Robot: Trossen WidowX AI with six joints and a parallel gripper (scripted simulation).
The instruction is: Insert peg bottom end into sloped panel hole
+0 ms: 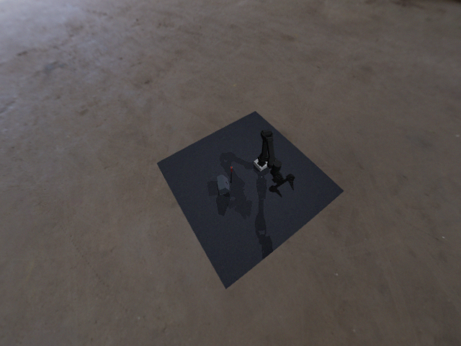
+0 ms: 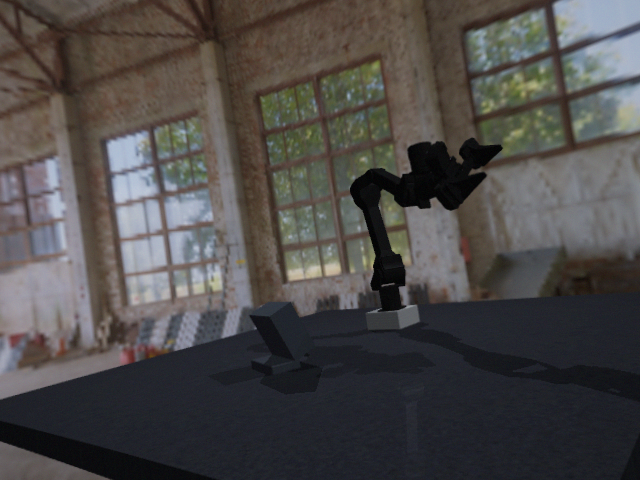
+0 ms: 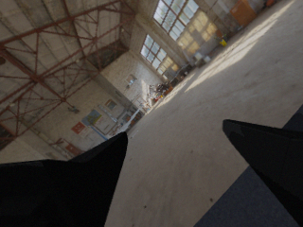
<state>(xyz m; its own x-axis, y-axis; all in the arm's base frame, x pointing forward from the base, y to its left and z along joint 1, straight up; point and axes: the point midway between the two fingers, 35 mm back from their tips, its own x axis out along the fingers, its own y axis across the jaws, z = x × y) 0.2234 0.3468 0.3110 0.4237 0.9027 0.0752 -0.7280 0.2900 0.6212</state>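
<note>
The red peg lies 1 cm ahead of my gripper tip, 54 cm to the right of it and 31 cm below it. The rest, counted from my gripper tip: sloped panel: 18 cm ahead, 46 cm to the right, 29 cm below.
</note>
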